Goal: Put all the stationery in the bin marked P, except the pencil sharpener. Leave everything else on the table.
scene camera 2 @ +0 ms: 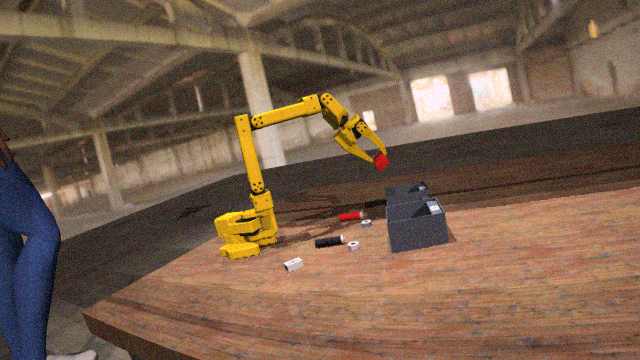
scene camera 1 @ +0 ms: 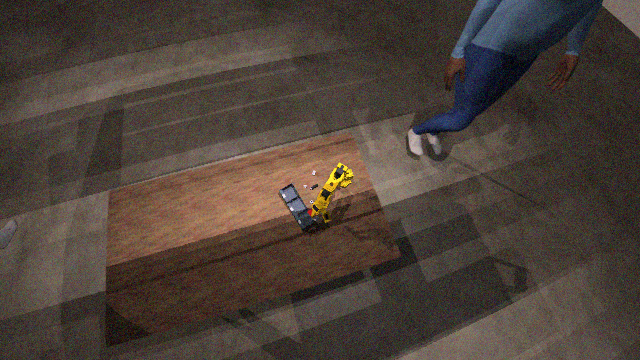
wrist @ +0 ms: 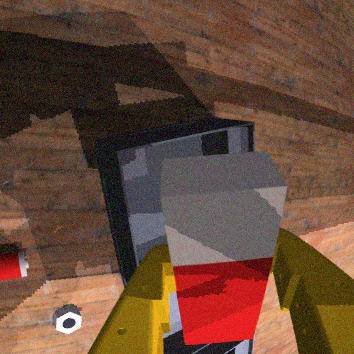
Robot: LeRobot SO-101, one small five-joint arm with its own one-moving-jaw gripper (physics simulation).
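Pixels of known places: hand at its tool point: (scene camera 2: 374,160) (scene camera 1: 316,215) (wrist: 173,261); arm's base at its link origin: (scene camera 2: 257,248).
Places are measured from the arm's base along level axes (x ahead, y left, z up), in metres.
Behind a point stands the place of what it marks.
Observation:
My gripper (scene camera 2: 380,154) @[x 0.201, y 0.186, z 0.103 m] (wrist: 223,245) is shut on a red and grey-white block, which looks like an eraser (scene camera 2: 381,161) @[x 0.226, y 0.152, z 0.105 m] (wrist: 225,225) @[x 0.203, y 0.201, z 0.117 m], and holds it above the bin row. Three joined dark bins (scene camera 1: 281,196) @[x 0.345, y 0.021, z 0.037 m] (scene camera 2: 417,235) @[x 0.314, y -0.028, z 0.020 m] (wrist: 112,215) @[x 0.219, y 0.162, z 0.012 m] stand on the table; I cannot read which is P. A black marker (scene camera 1: 314,187) @[x 0.156, y 0.010, z 0.012 m] (scene camera 2: 328,242) @[x 0.158, y -0.003, z 0.008 m] and a red marker (scene camera 2: 351,216) @[x 0.150, y 0.125, z 0.009 m] (wrist: 10,266) @[x 0.162, y 0.136, z 0.014 m] lie between arm base and bins. A small white block (scene camera 1: 314,173) @[x 0.132, y -0.073, z 0.014 m] (scene camera 2: 293,265) @[x 0.138, y -0.087, z 0.008 m], probably the pencil sharpener, lies nearer the camera in scene camera 2. The block hides part of the bins in the wrist view.
One hex nut (scene camera 1: 305,186) @[x 0.205, y -0.011, z 0.009 m] (scene camera 2: 353,245) @[x 0.209, y -0.020, z 0.008 m] lies by the black marker's white end. Another hex nut (scene camera 1: 311,202) @[x 0.197, y 0.091, z 0.007 m] (scene camera 2: 366,223) @[x 0.197, y 0.080, z 0.007 m] (wrist: 68,321) @[x 0.195, y 0.089, z 0.009 m] lies near the red marker, beside the bins. A person (scene camera 1: 500,65) stands beyond the table's edge.

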